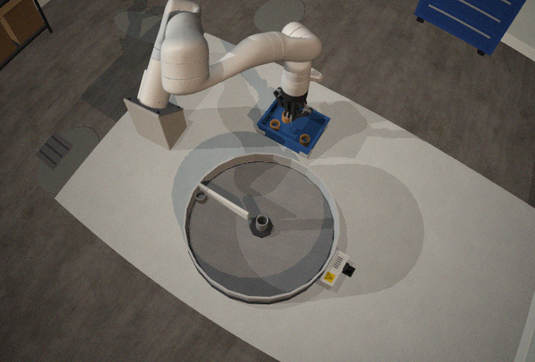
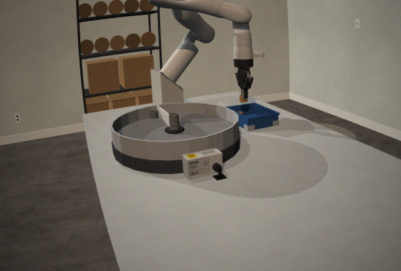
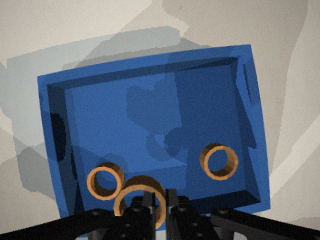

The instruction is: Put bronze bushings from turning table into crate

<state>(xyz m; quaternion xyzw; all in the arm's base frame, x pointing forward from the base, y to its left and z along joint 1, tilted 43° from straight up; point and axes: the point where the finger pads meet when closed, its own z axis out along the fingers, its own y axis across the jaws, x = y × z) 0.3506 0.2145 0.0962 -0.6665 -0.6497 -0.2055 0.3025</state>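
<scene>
The blue crate lies 9 cm below my hand and 3 cm to the left of it. The rest, counted from my hand: turning table 32 cm to the right, 12 cm ahead, 7 cm below.
</scene>
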